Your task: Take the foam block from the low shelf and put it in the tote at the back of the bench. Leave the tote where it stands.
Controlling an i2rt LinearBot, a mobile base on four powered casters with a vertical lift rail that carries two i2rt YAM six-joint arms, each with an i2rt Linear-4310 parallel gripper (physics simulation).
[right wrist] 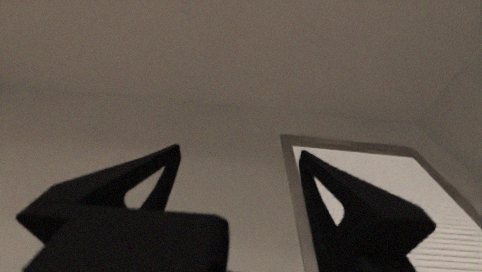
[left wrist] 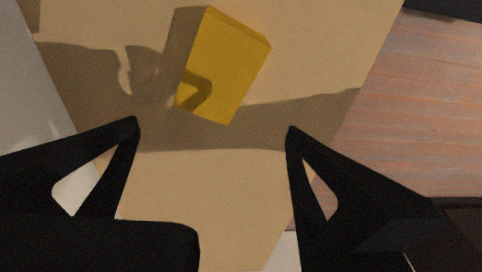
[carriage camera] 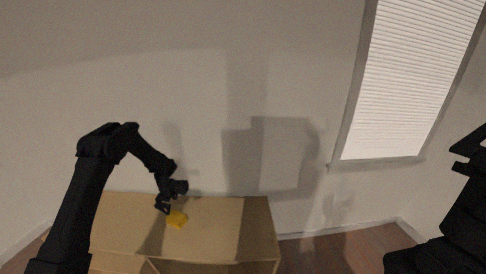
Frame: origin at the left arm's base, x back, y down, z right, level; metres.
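Seen in the pictures: left gripper, fingertip midpoint: (left wrist: 214,129) (carriage camera: 171,206); right gripper, fingertip midpoint: (right wrist: 239,153).
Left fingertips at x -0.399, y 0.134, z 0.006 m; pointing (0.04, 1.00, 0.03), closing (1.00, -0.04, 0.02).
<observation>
A point is followed by its place in that frame.
The yellow foam block (carriage camera: 176,219) {z 0.018, x -0.382, y 0.210 m} (left wrist: 223,67) {z 0.017, x -0.395, y 0.210 m} lies on top of the low wooden shelf (carriage camera: 215,215) {z 0.208, x -0.447, y 0.255 m} (left wrist: 185,190) {z -0.228, x -0.451, y 0.255 m}. My left gripper (carriage camera: 162,206) {z 0.006, x -0.399, y 0.134 m} (left wrist: 214,129) {z 0.006, x -0.399, y 0.134 m} is open and empty, close above the shelf top beside the block; in the left wrist view the block lies beyond the fingertips, turned at a slant, with a finger's shadow on it. My right gripper (right wrist: 239,153) {z 0.680, x -0.027, y -0.436 m} is open and empty, raised in front of the wall; part of it also shows at the right edge of the carriage view. The tote and the bench do not show in these views.
The wall (carriage camera: 200,100) {z 0.153, x -0.618, y -0.345 m} stands right behind the shelf. A window with blinds (carriage camera: 400,85) {z 1.283, x -0.617, y -0.476 m} (right wrist: 370,175) {z 1.383, x -0.618, y -0.967 m} is at the right. Wooden floor (carriage camera: 340,250) {z 1.232, x -0.454, y 0.865 m} (left wrist: 415,115) {z -0.374, x 0.667, y 0.865 m} lies to the right of the shelf. The shelf's front openings show at the bottom of the carriage view.
</observation>
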